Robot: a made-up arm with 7 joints.
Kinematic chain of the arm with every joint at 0, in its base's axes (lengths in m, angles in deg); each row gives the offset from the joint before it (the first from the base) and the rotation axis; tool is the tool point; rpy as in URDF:
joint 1: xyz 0 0 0.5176 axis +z
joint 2: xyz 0 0 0 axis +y
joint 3: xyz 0 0 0.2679 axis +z
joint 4: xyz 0.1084 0 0 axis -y
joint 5: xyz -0.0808 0 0.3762 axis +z
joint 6: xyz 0 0 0 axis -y
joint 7: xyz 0.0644 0 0 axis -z
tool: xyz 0 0 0 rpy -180 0 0
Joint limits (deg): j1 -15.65..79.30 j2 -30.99..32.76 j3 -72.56..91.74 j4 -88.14..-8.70 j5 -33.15..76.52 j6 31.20..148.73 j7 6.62..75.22
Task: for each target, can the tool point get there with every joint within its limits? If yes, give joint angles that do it. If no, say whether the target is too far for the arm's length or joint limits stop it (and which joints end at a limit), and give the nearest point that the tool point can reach.
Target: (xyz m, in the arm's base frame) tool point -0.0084 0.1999 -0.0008
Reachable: no: joint limits stop it (at a limit: joint 1, joint 2, joint 4, joint 6) | nearest point 0.0595 0.5979 0.4974 | short by 0.641 m
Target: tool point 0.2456 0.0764 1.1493
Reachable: yes | joints -1.36 -25.01 8.12 -69.32 23.54 61.03 28.63
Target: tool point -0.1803 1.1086 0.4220
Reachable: no: too far | nearest point -0.0854 0.6547 0.5611 | short by 0.484 m
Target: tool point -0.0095 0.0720 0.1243
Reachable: no: joint limits stop it (at a limit: joint 1, joint 2, joint 4, joint 6) | nearest point 0.0688 0.5968 0.4969 | short by 0.648 m
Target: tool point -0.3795 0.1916 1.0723
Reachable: yes | joints 72.13 -5.05 74.80 -55.14 -0.55 52.95 60.58
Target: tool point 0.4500 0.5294 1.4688
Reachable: no: too far | nearest point 0.2820 0.3318 1.1137 | short by 0.440 m
